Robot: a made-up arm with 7 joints.
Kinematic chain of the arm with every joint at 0, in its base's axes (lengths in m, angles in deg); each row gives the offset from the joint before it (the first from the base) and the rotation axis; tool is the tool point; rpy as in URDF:
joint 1: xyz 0 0 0.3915 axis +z
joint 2: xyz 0 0 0 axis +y
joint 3: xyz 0 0 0.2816 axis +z
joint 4: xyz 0.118 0 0 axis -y
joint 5: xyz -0.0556 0 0.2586 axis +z
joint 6: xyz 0 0 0 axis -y
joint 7: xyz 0.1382 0 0 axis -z
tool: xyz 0 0 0 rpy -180 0 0
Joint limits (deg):
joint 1: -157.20..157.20
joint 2: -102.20..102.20
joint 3: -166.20..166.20
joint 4: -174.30..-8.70
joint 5: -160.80..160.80
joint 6: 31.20..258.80
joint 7: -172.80..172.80
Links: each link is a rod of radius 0.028 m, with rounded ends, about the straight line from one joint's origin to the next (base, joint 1, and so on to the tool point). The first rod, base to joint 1, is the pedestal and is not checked.
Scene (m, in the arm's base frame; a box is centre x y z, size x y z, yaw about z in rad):
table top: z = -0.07
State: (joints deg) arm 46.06 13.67 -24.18 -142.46 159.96 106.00 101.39
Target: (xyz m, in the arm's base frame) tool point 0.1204 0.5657 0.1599
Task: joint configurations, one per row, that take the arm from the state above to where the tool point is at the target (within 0.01 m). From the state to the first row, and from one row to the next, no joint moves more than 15 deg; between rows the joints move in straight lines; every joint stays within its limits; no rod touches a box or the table.
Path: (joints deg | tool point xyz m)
1: 53.59 24.32 -17.77 -129.35 160.04 100.34 101.39 | 0.3563 0.2414 0.2700
2: 61.11 34.97 -11.37 -116.23 160.11 94.68 101.39 | 0.3203 0.3714 0.2350
3: 68.64 45.62 -4.96 -103.12 160.19 89.01 101.39 | 0.2368 0.4849 0.1963
4: 76.17 56.27 1.44 -90.01 160.27 83.35 101.39 | 0.1204 0.5657 0.1599

